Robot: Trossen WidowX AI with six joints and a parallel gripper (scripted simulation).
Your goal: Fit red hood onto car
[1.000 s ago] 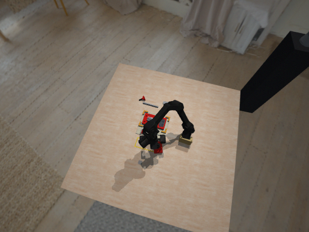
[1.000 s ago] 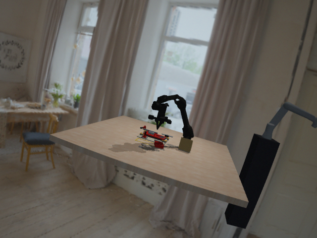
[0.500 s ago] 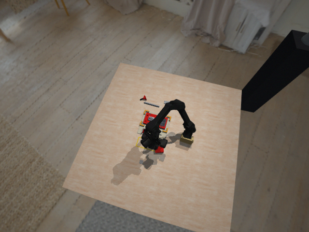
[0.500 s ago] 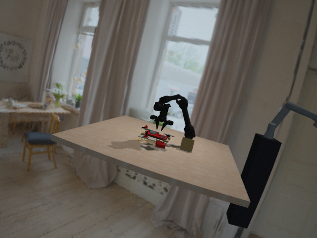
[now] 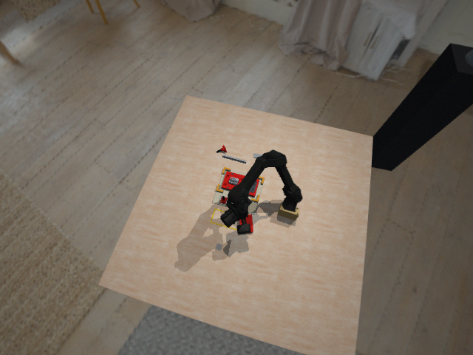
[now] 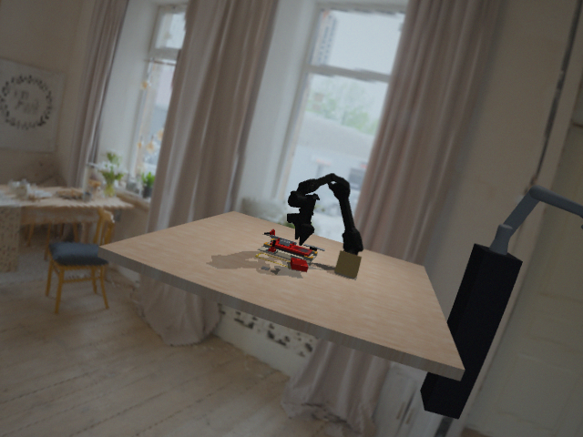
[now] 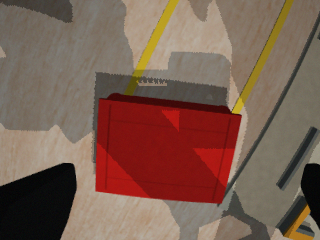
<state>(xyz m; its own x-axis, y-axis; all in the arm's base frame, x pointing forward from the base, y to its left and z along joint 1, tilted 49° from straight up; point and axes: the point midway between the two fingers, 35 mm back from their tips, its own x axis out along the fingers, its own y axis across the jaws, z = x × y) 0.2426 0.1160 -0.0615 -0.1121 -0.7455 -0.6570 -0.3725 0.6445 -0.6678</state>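
Now: the red hood 3 cm behind my gripper tip and 9 cm below it. From my gripper tip the other things lie so: grey bar (13 cm ahead, 38 cm to the right, 10 cm below).
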